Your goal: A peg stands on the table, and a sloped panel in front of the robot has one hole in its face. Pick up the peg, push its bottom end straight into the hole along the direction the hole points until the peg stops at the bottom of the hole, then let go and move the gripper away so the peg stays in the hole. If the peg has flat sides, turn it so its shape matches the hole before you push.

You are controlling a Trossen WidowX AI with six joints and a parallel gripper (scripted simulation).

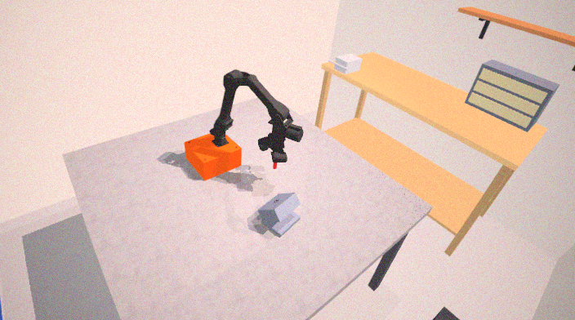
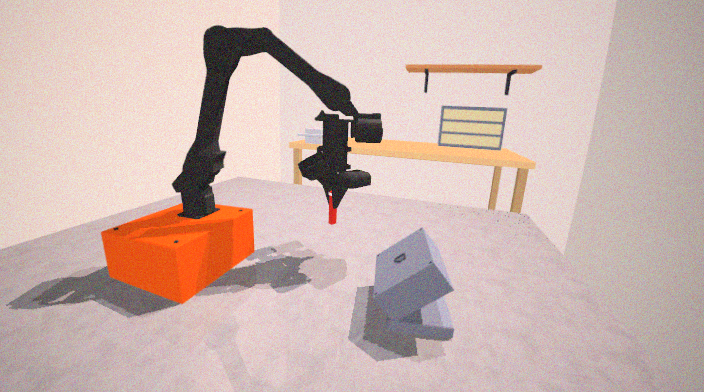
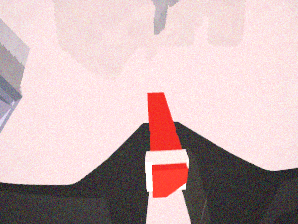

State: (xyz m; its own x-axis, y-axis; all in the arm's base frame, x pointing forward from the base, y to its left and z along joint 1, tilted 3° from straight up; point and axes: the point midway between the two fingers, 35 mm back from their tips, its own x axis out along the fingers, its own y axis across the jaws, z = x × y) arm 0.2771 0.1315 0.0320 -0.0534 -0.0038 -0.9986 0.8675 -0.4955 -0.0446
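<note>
My gripper tip is 200 mm short of the grey sloped panel, 130 mm to the left of it and 40 mm above it. Round my gripper tip: red peg (20 mm above).
</note>
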